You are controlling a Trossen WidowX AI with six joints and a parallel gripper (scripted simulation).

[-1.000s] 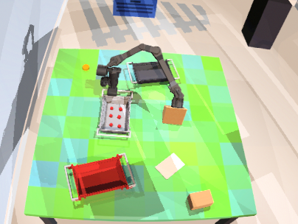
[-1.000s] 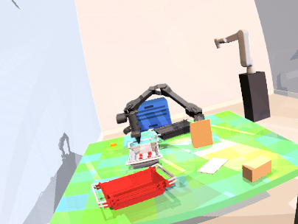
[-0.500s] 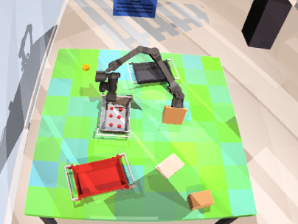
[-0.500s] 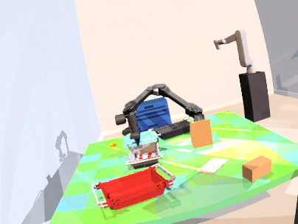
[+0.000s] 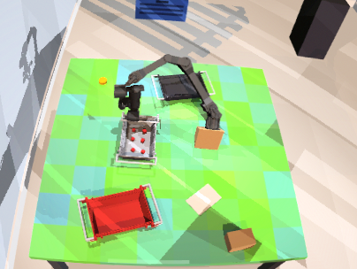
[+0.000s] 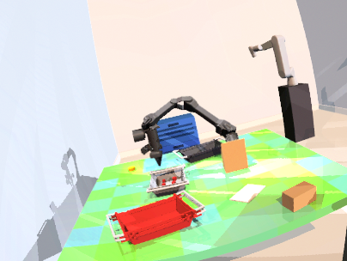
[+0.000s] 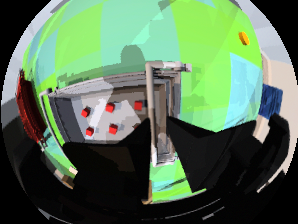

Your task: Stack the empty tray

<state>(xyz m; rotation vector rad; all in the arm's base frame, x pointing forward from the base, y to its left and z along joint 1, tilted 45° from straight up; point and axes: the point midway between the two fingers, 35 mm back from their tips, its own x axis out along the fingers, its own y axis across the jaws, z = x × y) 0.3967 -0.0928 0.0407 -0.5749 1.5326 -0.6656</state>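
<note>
Now: the dark tray 290 mm to the right of my gripper tip, 270 mm behind it and 50 mm below it. Also, from my gripper tip: white sheet: 420 mm to the left, 350 mm behind, 90 mm below; then tan box: 650 mm to the left, 500 mm behind, 60 mm below; then small orange disc: 340 mm to the right, 210 mm ahead, 80 mm below.
</note>
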